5 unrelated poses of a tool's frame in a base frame.
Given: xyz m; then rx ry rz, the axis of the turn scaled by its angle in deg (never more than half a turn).
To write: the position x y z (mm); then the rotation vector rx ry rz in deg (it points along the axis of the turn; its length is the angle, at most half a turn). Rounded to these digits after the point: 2 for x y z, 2 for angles.
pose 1, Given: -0.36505 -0.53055 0.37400 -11.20 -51.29 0.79
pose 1, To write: -365.05 -530.55 374.00 -11.20 -51.29 0.79
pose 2, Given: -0.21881 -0.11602 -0.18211 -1.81 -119.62 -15.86
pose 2, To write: -218.81 -116.02 -182.11 -1.81 -119.62 -15.86
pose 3, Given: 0.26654 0.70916 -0.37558 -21.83 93.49 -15.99
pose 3, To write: 266.54 709.16 -375.58 -21.83 93.49 -15.99
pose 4, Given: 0.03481 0.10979 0.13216 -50.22 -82.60 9.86
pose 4, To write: 34.81 109.79 132.16 -50.22 -82.60 9.86
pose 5, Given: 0.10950 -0.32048 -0.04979 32.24 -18.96 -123.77
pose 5, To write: 109.50 -320.48 -49.79 32.24 -18.96 -123.77
